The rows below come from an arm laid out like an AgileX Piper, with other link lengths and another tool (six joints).
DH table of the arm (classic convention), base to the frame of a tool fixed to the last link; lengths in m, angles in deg. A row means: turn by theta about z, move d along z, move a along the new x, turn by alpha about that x. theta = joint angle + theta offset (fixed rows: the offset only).
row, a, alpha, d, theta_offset
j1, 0, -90, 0.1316, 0
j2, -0.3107, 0, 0, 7.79
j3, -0.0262, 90, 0, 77.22
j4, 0, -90, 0.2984, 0
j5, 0, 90, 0, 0
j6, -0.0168, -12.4, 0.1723, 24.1
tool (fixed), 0, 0, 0.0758, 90
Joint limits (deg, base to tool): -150..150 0..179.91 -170..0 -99.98..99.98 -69.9..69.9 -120..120
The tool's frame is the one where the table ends.
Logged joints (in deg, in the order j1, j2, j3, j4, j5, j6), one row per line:
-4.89 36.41 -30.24 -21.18 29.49 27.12
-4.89 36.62 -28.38 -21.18 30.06 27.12
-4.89 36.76 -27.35 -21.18 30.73 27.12
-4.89 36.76 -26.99 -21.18 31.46 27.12
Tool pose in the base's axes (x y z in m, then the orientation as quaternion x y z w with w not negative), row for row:
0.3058 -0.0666 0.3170 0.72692 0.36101 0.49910 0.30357
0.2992 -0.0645 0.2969 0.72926 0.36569 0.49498 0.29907
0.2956 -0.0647 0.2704 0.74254 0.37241 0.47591 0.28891
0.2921 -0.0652 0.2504 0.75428 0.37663 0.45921 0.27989
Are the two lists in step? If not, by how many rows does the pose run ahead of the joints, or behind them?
The pose runs 2 rows behind the joints: the pose in row i belongs to the joints in row i - 2.
